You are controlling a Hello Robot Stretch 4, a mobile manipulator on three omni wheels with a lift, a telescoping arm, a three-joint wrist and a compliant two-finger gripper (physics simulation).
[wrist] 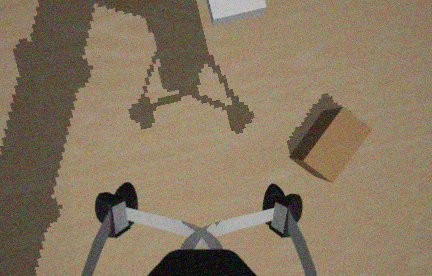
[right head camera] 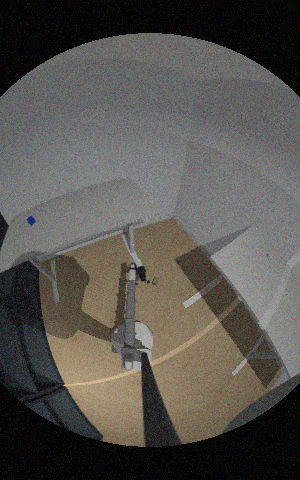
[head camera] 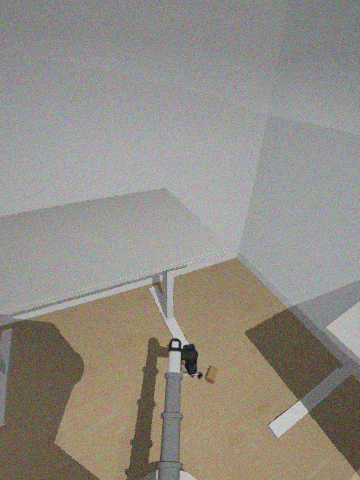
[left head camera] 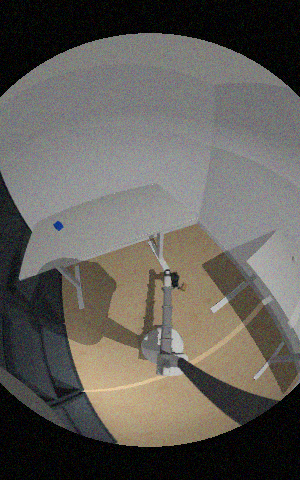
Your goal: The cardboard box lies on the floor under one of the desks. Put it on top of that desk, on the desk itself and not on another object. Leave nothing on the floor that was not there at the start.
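Frame: origin at the robot's base, x ahead, y left, z up, level; metres.
Seen in the pictures: gripper, fingertip midpoint: [wrist: 201,199] [right head camera: 141,283] [head camera: 188,379].
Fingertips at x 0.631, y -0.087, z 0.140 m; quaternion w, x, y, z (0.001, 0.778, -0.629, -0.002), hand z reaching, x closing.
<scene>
Offsets run from my fingertips to a thing's middle. "pt": to the spot under its first point. Level surfaces: height alone.
The small brown cardboard box @[dx +0.086, dy -0.167, dz -0.138 m] [head camera: 212,374] [left head camera: 183,286] [right head camera: 155,281] [wrist: 335,145] lies on the wooden floor, turned at an angle in the wrist view. My gripper [head camera: 193,373] [wrist: 201,199] is open and empty, above the floor. In the wrist view the box is up and to the right of the right fingertip, apart from it. A long pale desk @[dz +0.782 m] [head camera: 100,250] [left head camera: 110,225] [right head camera: 90,210] stands against the back wall. Another pale desk [head camera: 350,327] [left head camera: 280,262] [right head camera: 240,257] stands at the right. The box shows between their legs; the frames do not settle which desk it belongs to.
A blue object @[dx +0.147, dy +1.057, dz +0.805 m] [left head camera: 58,226] [right head camera: 31,220] lies on the left part of the back desk. That desk's white leg @[pt dx +0.517, dy +0.139, dz +0.095 m] [head camera: 170,300] [left head camera: 160,245] stands just beyond my gripper, and a white foot @[pt dx +0.244, dy +0.004, dz -0.143 m] [wrist: 237,9] shows at the wrist view's top. The right desk's foot @[pt dx -0.188, dy -0.614, dz -0.142 m] [head camera: 288,419] [left head camera: 220,305] is right of the box.
</scene>
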